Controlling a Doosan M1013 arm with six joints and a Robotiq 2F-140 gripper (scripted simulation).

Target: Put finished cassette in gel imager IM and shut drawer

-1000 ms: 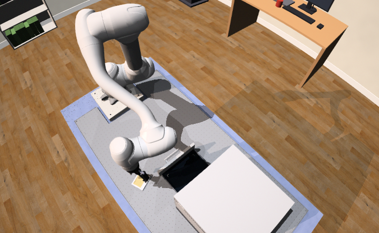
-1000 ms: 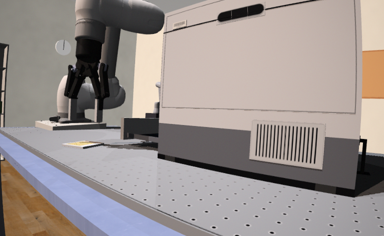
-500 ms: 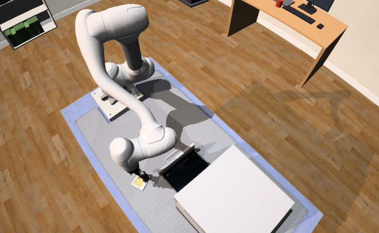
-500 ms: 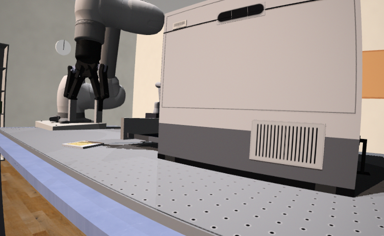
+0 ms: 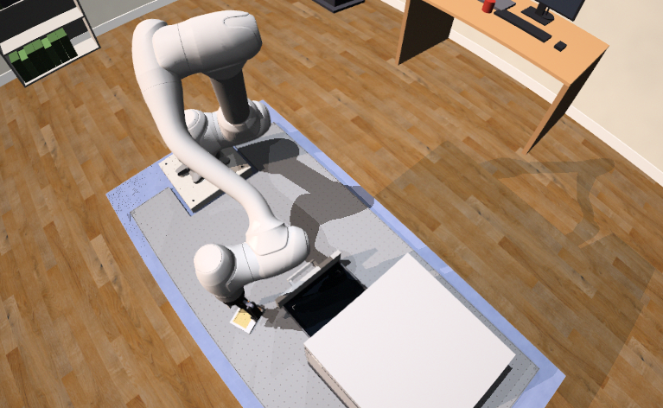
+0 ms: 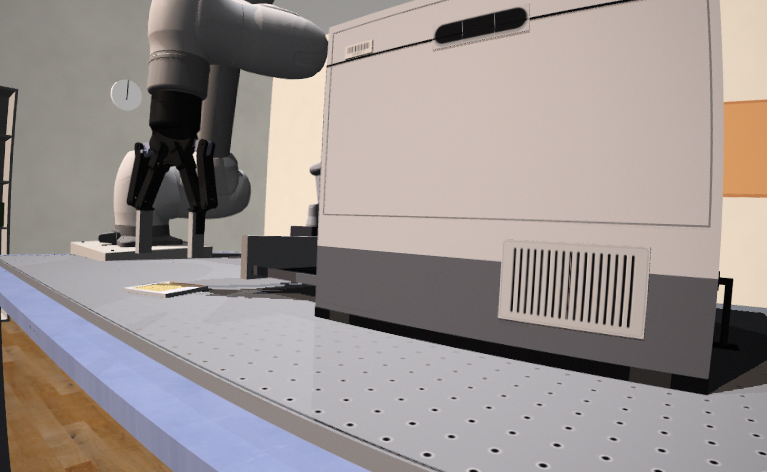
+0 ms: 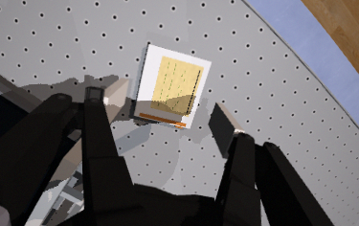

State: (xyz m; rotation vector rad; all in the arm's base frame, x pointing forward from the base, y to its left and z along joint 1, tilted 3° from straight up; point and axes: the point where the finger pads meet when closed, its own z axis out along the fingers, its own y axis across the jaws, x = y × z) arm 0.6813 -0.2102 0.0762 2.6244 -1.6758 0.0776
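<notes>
The cassette FINISHED lies 70 mm below my hand and 10 mm to the left of it.
</notes>
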